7 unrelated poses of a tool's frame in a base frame.
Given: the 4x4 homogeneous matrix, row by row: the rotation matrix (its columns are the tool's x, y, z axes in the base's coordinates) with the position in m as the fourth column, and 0 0 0 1 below. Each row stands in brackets.
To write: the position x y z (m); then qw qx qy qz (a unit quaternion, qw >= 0). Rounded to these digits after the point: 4 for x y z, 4 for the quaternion.
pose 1, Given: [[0.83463 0.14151 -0.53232 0.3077], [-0.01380 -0.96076 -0.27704 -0.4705], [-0.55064 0.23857 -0.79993 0.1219], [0 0 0 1]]
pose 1, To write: 0.3077 -0.4705 0.1219 0.1360 0.9481 0.0337 -0.2856
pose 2, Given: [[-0.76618 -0.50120 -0.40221 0.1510], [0.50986 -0.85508 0.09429 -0.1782], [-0.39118 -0.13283 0.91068 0.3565], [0 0 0 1]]
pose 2, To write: 0.1510 -0.1782 0.3565 0.2690 -0.2111 -0.0103 0.9397
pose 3, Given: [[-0.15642 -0.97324 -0.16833 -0.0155], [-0.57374 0.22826 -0.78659 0.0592], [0.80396 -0.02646 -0.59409 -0.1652], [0 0 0 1]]
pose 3, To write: -0.0155 0.0592 -0.1652 0.3456 0.5499 -0.7033 0.2890
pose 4, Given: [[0.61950 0.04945 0.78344 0.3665], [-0.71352 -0.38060 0.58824 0.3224], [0.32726 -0.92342 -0.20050 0.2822], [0 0 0 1]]
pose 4, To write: 0.3665 0.3224 0.2822 0.5095 -0.7417 0.2238 -0.3744
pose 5, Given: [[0.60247 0.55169 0.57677 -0.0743], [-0.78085 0.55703 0.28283 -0.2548], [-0.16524 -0.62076 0.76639 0.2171], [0 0 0 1]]
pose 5, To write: -0.0743 -0.2548 0.2171 0.8553 -0.2641 0.2169 -0.3895
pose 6, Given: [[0.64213 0.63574 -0.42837 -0.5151], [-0.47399 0.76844 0.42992 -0.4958], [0.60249 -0.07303 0.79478 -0.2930], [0 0 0 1]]
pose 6, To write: -0.5151 -0.4958 -0.2930 0.8952 -0.1405 -0.2879 -0.3099
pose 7, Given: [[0.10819 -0.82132 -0.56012 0.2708], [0.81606 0.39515 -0.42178 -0.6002], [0.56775 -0.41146 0.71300 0.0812], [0 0 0 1]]
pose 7, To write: 0.2708 -0.6002 0.0812 0.7444 0.0035 -0.3788 0.5499
